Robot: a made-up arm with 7 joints.
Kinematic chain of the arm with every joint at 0, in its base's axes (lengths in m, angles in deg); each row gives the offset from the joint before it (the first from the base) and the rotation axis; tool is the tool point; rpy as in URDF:
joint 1: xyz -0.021 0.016 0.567 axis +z
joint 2: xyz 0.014 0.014 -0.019 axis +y
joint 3: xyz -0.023 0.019 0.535 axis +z
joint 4: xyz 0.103 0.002 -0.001 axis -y
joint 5: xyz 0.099 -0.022 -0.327 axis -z
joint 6: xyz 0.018 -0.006 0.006 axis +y
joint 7: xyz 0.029 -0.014 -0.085 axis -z
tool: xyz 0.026 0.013 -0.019 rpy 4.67 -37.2 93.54
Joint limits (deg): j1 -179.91..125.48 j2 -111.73..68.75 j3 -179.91..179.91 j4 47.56..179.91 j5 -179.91..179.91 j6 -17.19..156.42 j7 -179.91..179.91
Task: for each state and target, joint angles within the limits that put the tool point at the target. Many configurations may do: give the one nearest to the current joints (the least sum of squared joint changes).
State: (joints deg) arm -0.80 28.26 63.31 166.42 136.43 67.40 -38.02
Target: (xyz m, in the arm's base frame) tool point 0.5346 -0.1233 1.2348
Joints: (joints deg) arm -12.38 44.30 66.34 179.91 139.59 96.14 -46.00
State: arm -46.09 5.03 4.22 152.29 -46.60 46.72 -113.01
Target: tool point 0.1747 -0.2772 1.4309
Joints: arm -52.91 8.69 0.52 153.27 -47.77 42.64 -112.74
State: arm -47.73 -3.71 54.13 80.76 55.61 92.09 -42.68
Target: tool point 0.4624 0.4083 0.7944
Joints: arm -7.08 33.98 55.16 66.46 54.99 80.69 -39.26
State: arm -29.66 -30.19 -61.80 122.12 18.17 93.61 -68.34
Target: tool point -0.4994 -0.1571 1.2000
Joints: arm -19.64 -40.20 -71.41 125.65 16.85 85.02 -66.07
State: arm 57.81 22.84 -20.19 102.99 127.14 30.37 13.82
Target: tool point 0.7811 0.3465 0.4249
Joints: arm 34.19 66.84 -21.77 104.22 126.92 30.82 13.50
